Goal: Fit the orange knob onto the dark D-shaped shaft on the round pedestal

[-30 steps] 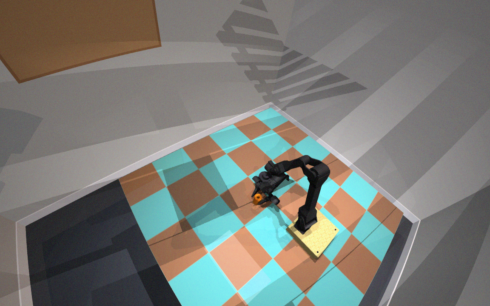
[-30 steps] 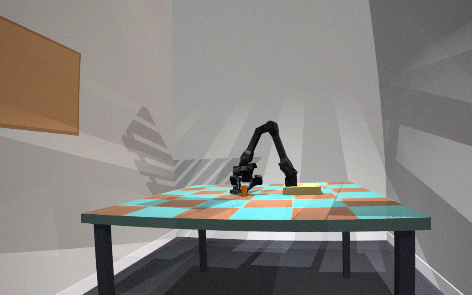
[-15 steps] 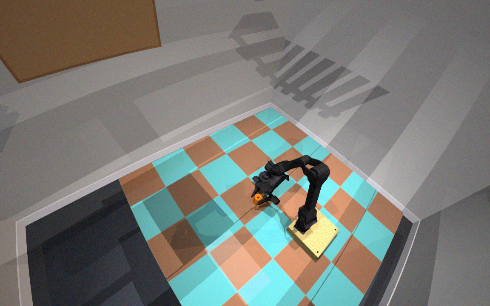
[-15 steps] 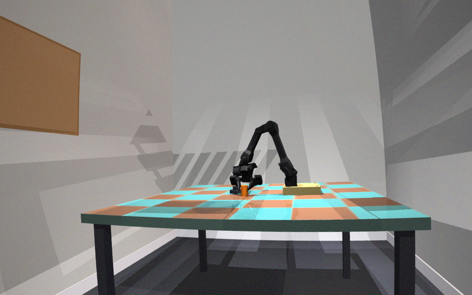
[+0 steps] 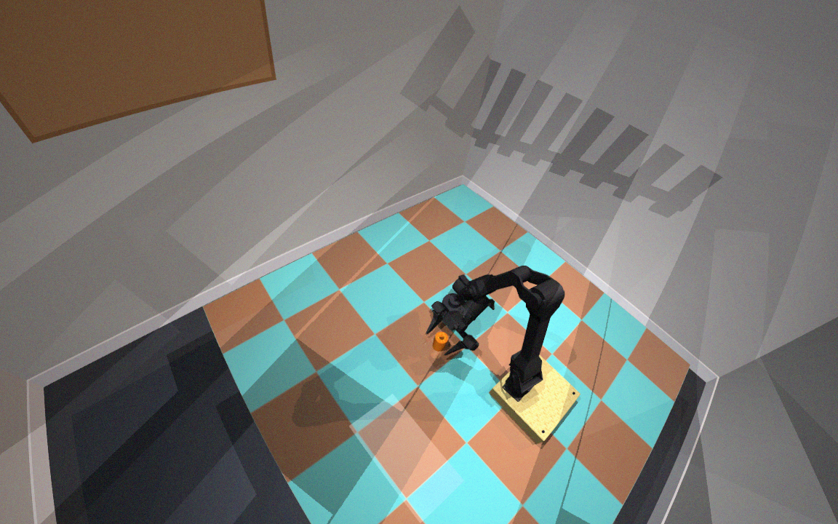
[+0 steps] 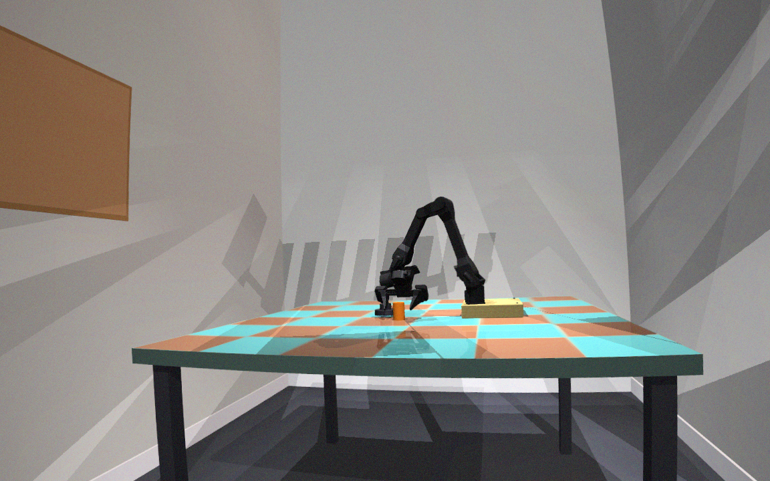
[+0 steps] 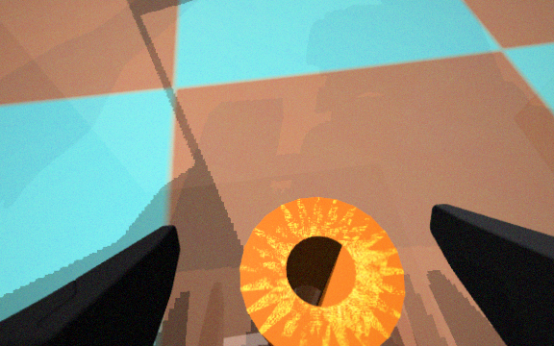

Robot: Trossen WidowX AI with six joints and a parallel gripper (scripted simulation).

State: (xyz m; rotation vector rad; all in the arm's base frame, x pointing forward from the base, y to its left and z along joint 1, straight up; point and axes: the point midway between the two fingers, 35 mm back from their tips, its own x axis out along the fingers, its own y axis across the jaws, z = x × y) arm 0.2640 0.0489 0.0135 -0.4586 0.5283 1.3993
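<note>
The orange knob is 20 mm to the right of my gripper tip and 10 mm below it. Round my gripper tip: dark round pedestal 70 mm ahead, 170 mm to the right, 10 mm below.
</note>
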